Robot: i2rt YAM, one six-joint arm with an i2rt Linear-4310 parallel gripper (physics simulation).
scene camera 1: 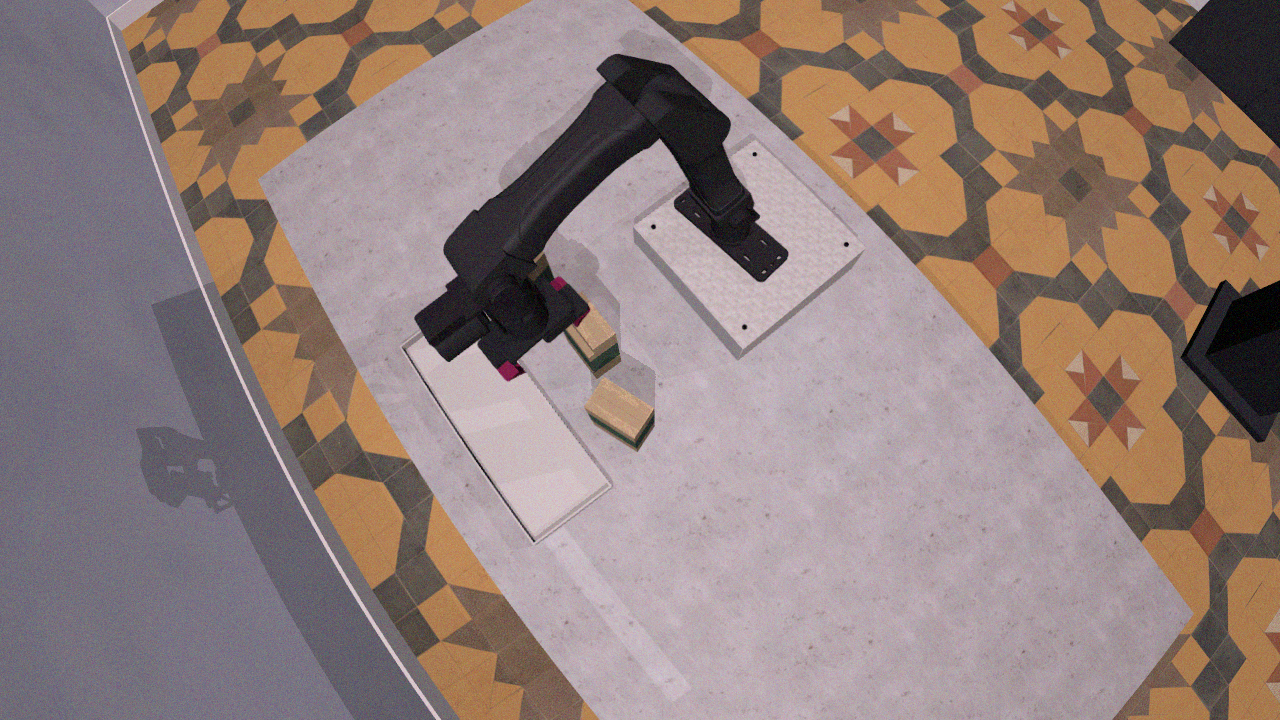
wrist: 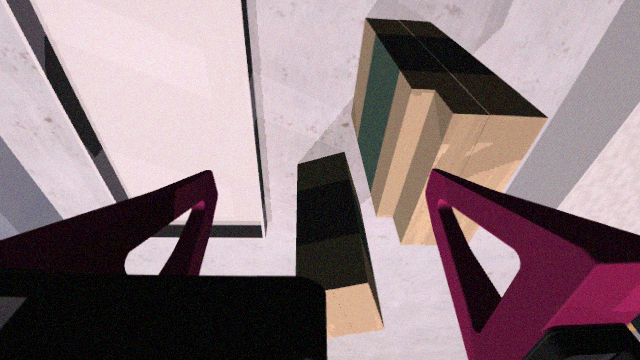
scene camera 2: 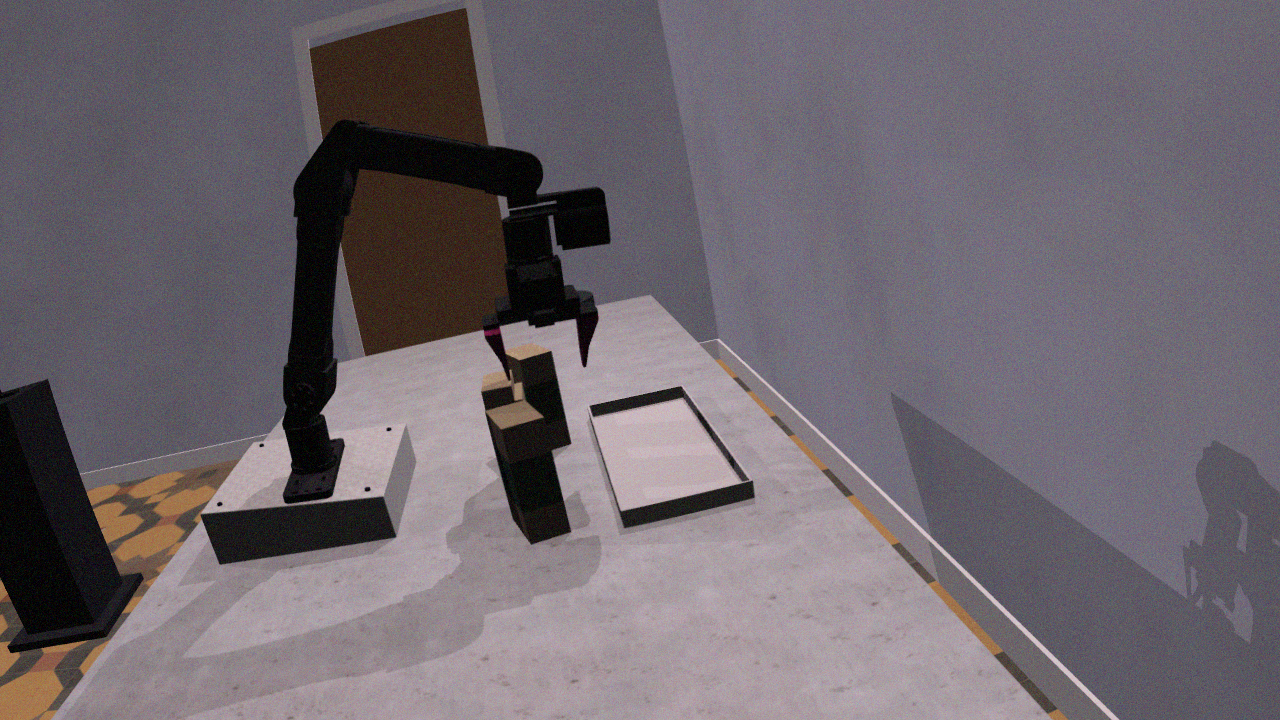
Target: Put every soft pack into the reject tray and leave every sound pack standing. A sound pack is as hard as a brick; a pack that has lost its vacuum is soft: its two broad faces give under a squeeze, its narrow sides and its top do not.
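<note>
My gripper is open, its fingers spread either side of the far pack, which stands upright with a tan top and is partly hidden by the arm in scene camera 1. In the wrist view the right fingertip overlaps the middle pack, which stands upright; its near upper edge shows a notch there. Contact cannot be told for certain. The front pack stands upright. The reject tray holds no pack.
The arm's base plate stands on the table, on the side of the packs away from the tray. The middle pack stands close to the finger on the base side. A wall runs beyond the tray side of the table.
</note>
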